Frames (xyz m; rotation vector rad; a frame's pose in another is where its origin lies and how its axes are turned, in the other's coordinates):
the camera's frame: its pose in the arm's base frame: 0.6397 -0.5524 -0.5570 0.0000 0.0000 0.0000
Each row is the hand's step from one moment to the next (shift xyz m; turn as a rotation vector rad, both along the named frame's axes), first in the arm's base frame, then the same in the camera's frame.
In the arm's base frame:
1: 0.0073 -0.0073 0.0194 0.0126 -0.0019 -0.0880
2: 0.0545 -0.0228 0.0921 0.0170 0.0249 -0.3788
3: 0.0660 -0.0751 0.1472 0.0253 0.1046 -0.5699
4: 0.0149 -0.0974 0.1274 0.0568 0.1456 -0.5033
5: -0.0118 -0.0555 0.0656 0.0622 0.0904 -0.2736
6: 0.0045 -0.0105 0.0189 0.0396 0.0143 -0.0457
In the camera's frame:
1: 0.0073 -0.0073 0.0194 0.0126 -0.0019 -0.0880
2: 0.0545 -0.0228 0.0921 0.0170 0.0249 -0.3788
3: 0.0660 -0.0751 0.1472 0.0253 0.1046 -0.5699
4: 0.0149 -0.0974 0.1274 0.0568 0.1456 -0.5033
5: -0.0118 -0.0555 0.0656 0.0622 0.0904 -0.2736
6: 0.0045 -0.0105 0.0189 0.0396 0.0143 -0.0457

